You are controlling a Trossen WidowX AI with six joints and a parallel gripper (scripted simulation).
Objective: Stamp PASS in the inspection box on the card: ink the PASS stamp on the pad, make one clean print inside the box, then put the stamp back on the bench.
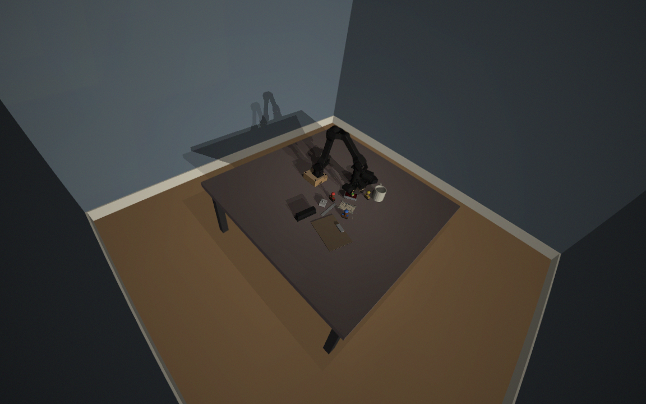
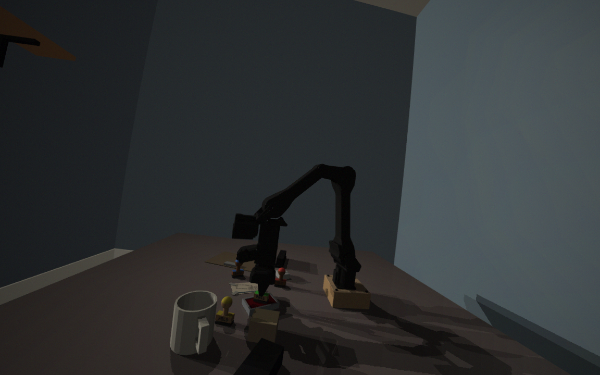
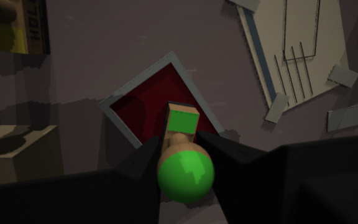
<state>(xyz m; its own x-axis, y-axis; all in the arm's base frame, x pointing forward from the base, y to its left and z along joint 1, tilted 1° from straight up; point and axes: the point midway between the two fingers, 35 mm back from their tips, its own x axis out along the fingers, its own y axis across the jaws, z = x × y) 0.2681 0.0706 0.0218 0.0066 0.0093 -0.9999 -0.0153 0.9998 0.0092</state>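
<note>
The green-knobbed PASS stamp is right at my gripper tip. The rest, counted from my gripper tip: tan box (11 cm to the left, 2 cm behind, 1 cm below); yellow-knobbed stamp (8 cm to the left, 8 cm ahead, 2 cm below); dark red ink pad (3 cm below).
</note>
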